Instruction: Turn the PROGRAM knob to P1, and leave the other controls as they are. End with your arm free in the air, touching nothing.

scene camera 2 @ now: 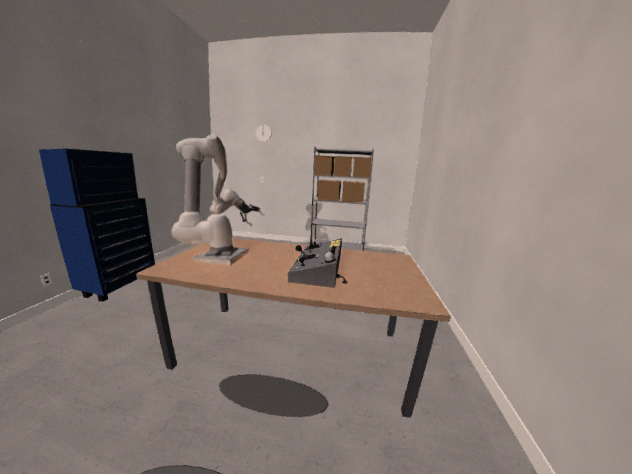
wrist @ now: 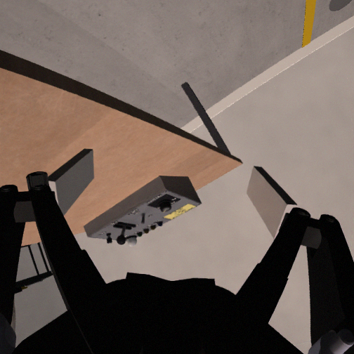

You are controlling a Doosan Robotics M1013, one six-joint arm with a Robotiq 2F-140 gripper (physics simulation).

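Seen in the pictures: gripper, fingertip midpoint: (scene camera 2: 257, 220); arm's base, link origin: (scene camera 2: 222, 252).
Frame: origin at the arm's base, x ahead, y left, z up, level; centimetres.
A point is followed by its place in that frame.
The grey control box (scene camera 2: 312, 276) @[x 64.3, y -39.5, z 2.7 cm] (wrist: 172, 184) with a sloped panel stands on the table. Its panel carries black knobs, levers and a yellow label (scene camera 2: 335, 243) @[x 80.5, y -2.7, z 10.6 cm] (wrist: 180, 212). In the wrist view a round black knob (wrist: 164, 205) sits on a dark square near the yellow label. The lettering is too small to read, so I cannot tell which control is the PROGRAM knob or where it points. My gripper (scene camera 2: 256, 218) @[x 15.1, y 49.7, z 13.8 cm] (wrist: 172, 171) is open and empty, in the air above the table and well apart from the box, on the robot base's side.
The wooden table (scene camera 2: 387, 288) @[x 106.6, y -41.1, z -2.9 cm] (wrist: 120, 135) bears the box and the robot base (scene camera 2: 220, 255) @[x 2.1, y -8.6, z 1.0 cm]. A short black cable (scene camera 2: 343, 279) @[x 82.4, y -34.7, z -0.4 cm] lies beside the box. A blue tool cabinet (scene camera 2: 76, 239) stands at the left. A shelf rack (scene camera 2: 339, 222) with brown cartons stands by the back wall.
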